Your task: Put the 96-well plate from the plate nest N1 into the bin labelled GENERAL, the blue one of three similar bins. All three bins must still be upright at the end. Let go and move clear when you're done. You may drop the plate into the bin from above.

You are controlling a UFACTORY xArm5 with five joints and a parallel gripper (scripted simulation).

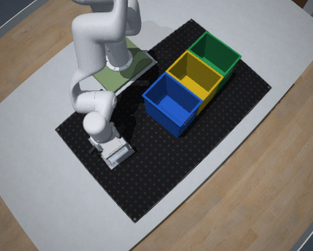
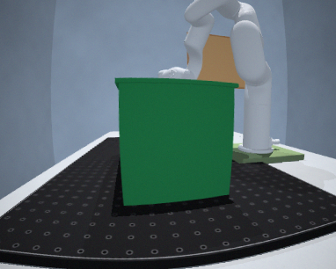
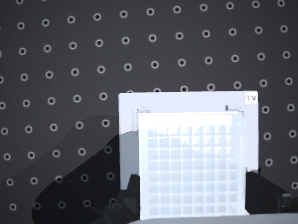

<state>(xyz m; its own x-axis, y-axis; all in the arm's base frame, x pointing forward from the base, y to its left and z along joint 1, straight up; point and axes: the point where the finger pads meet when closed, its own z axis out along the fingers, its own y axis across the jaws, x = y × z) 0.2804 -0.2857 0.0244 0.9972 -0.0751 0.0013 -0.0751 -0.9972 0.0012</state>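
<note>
Now: the 96-well plate 1 cm below my hand. From my hand the other things lie so: blue bin: 27 cm to the left, 7 cm ahead, 6 cm above; then yellow bin: 40 cm to the left, 6 cm ahead, 6 cm above; then plate nest N1: 2 cm below.
</note>
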